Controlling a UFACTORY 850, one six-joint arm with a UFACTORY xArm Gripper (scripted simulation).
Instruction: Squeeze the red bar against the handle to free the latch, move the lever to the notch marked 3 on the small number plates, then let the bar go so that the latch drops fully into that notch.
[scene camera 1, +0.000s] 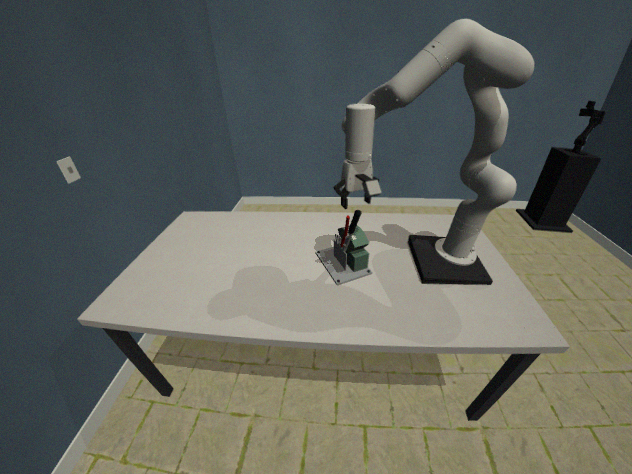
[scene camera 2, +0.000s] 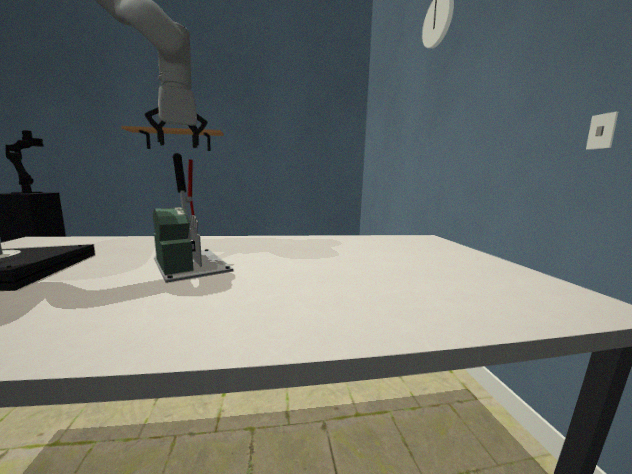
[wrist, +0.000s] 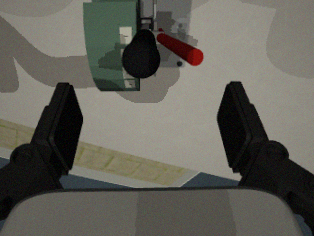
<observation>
My gripper (scene camera 2: 179, 146): 0.94 m from the lens. A green housing (scene camera 2: 174, 249): 0.77 m from the lens.
</observation>
